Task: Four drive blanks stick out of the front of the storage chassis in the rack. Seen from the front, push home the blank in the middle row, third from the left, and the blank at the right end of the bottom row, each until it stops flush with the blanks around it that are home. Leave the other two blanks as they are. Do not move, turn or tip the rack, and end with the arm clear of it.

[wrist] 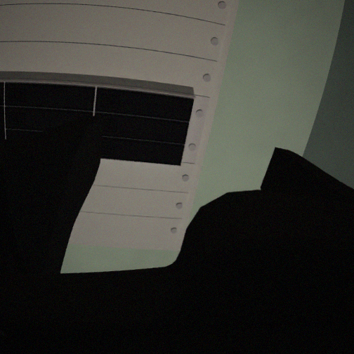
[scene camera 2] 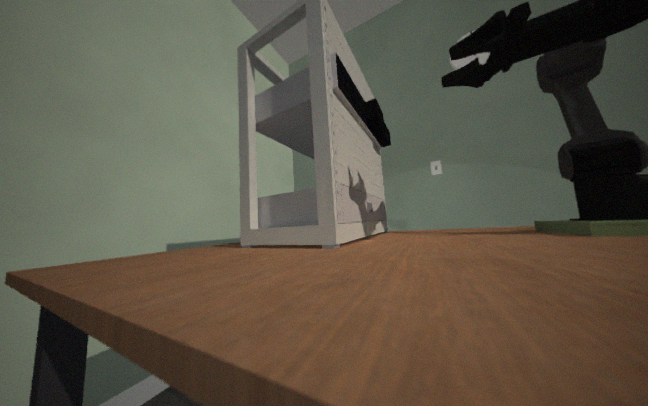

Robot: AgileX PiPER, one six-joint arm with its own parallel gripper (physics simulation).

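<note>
The pale rack (scene camera 2: 322, 175) (wrist: 197, 131) stands upright on the table. The black storage chassis (scene camera 2: 350, 90) (wrist: 145, 127) sits in its upper part. In scene camera 2, black blanks (scene camera 2: 381, 122) stick out of its front toward the far end; their rows and columns cannot be told. The wrist view appears upside down, with the chassis's lower ledge (wrist: 125, 84) above it; thin light lines divide the dark front. My gripper (scene camera 2: 448, 68) (wrist: 187, 153) is open and empty, in front of the rack and apart from it. One finger hides part of the chassis in the wrist view.
The wooden table (scene camera 2: 320, 310) carries the rack and the arm's green base plate (scene camera 2: 590, 228). Pale filler panels (scene camera 2: 357, 155) (wrist: 130, 200) cover the rack front around the chassis. A pale round thing (scene camera 2: 459, 62) shows behind the fingers. A wall outlet (scene camera 2: 436, 167) is behind.
</note>
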